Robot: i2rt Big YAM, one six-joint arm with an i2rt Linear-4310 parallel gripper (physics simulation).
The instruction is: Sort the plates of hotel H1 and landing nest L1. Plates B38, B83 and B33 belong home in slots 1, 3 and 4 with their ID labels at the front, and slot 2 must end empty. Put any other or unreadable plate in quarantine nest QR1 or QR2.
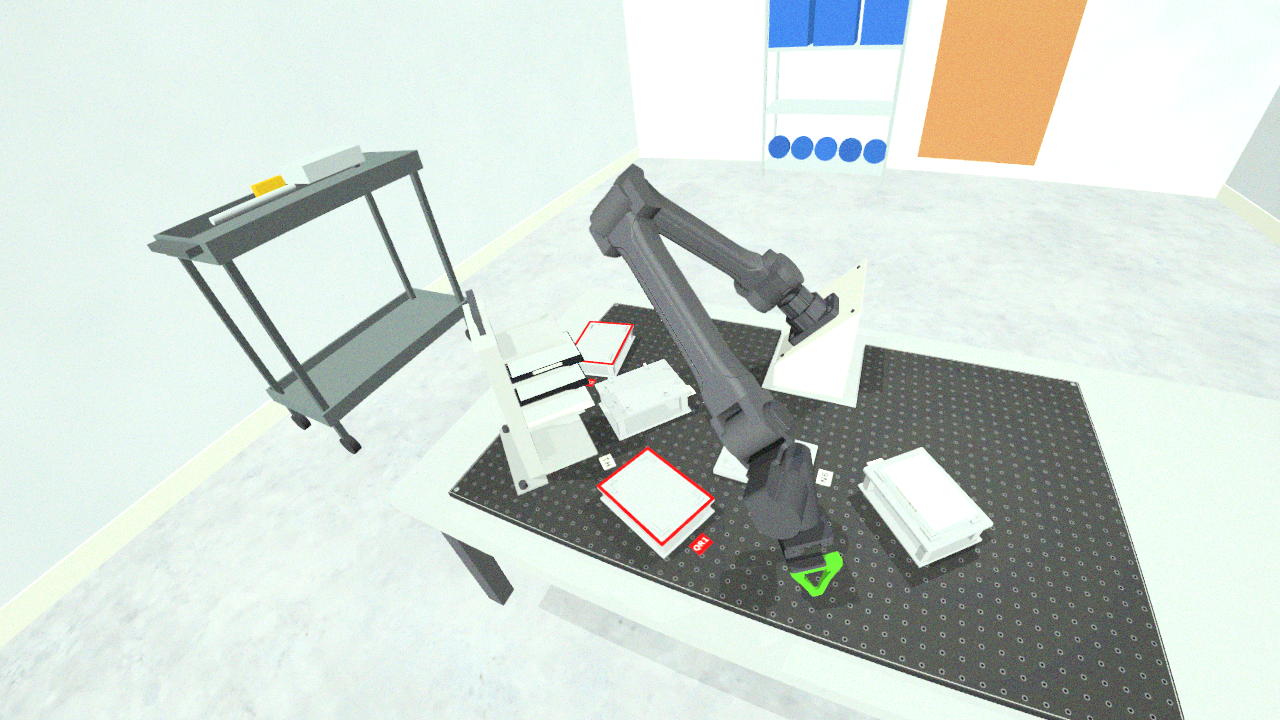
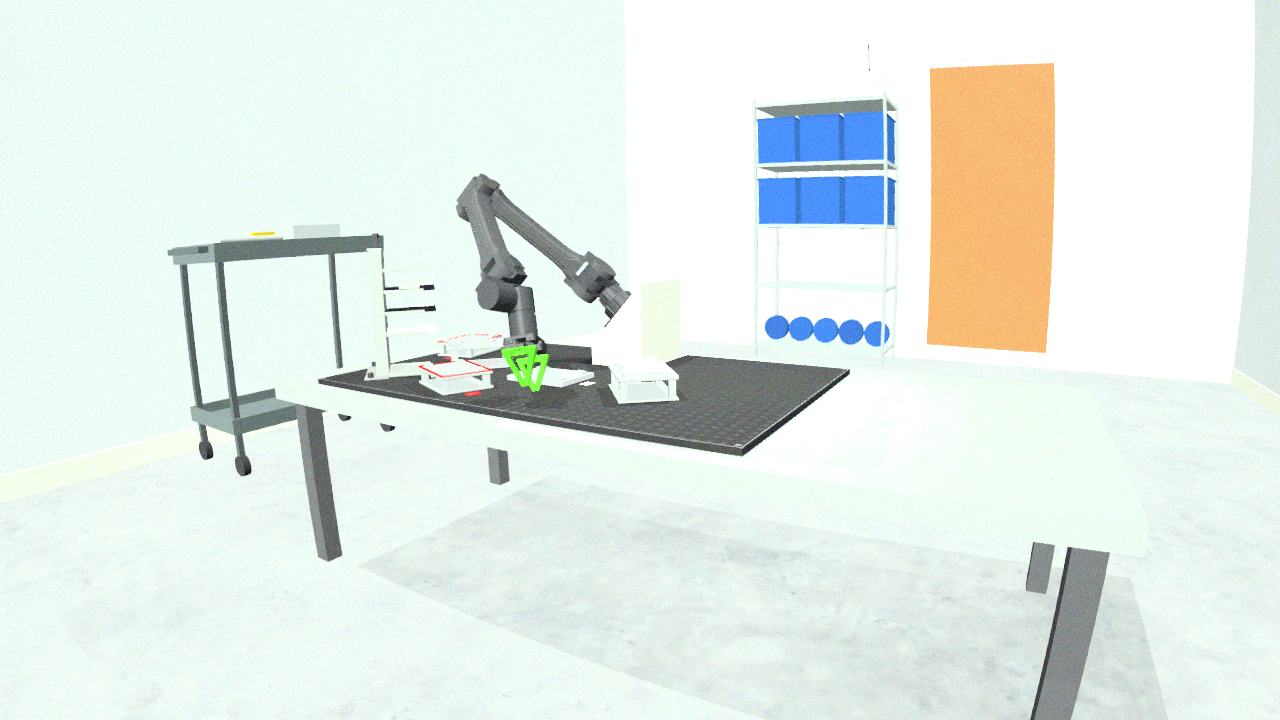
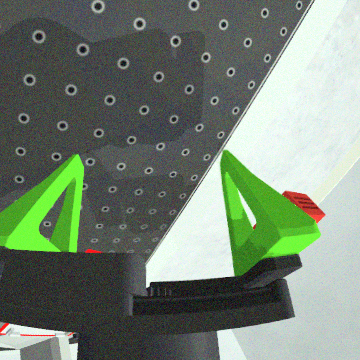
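Pixels of known places: gripper, between the fingertips: [image 1: 806, 568] [image 2: 530, 388] [image 3: 149, 157]; arm's base, origin of its link: [image 1: 816, 321] [image 2: 628, 314].
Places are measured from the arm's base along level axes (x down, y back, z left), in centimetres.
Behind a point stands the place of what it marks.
Observation:
Hotel H1 [image 1: 510, 402] {x -7.9, y -44.1, z -45.7 cm} [image 2: 376, 313] {x -4.1, y -44.6, z -46.2 cm} stands at the mat's left. Two black front edges show in its slots, the upper [image 1: 546, 367] {x -10.0, y -36.8, z -42.3 cm} bearing a white strip; IDs and slot numbers are unreadable. Red-outlined nest QR1 [image 1: 622, 467] {x 7.8, y -40.6, z -29.5 cm} [image 2: 435, 371] {x 7.8, y -48.8, z -23.9 cm} stands in front of H1, another red-outlined nest [image 1: 605, 342] {x 7.8, y -6.4, z -47.2 cm} behind it. A raised white nest [image 1: 930, 492] {x 5.4, y -35.4, z 20.3 cm} [image 2: 642, 368] {x 5.4, y -40.4, z 22.8 cm} at the right has a plate-like top; its label [image 1: 824, 477] {x 11.8, y -31.0, z 4.8 cm} is too small to read. My gripper [image 1: 816, 574] {x 9.1, y -50.6, z 3.1 cm} [image 2: 530, 387] {x 9.1, y -50.6, z 3.1 cm} [image 3: 149, 157] {x 9.1, y -50.6, z 3.1 cm} is open and empty, low over the mat between QR1 and the right nest.
A white raised stand [image 1: 644, 394] {x 5.8, y -23.6, z -31.0 cm} is beside H1. A flat white pad [image 1: 733, 462] {x 10.6, y -32.4, z -11.3 cm} [image 2: 550, 377] {x 10.6, y -33.2, z -3.4 cm} lies behind the gripper, partly hidden by my arm. The front edge of the black mat [image 1: 1029, 573] {x 11.8, y -42.3, z 35.8 cm} [image 3: 125, 120] {x 11.8, y -49.2, z 4.1 cm} is near the gripper. A grey cart [image 1: 313, 210] stands left.

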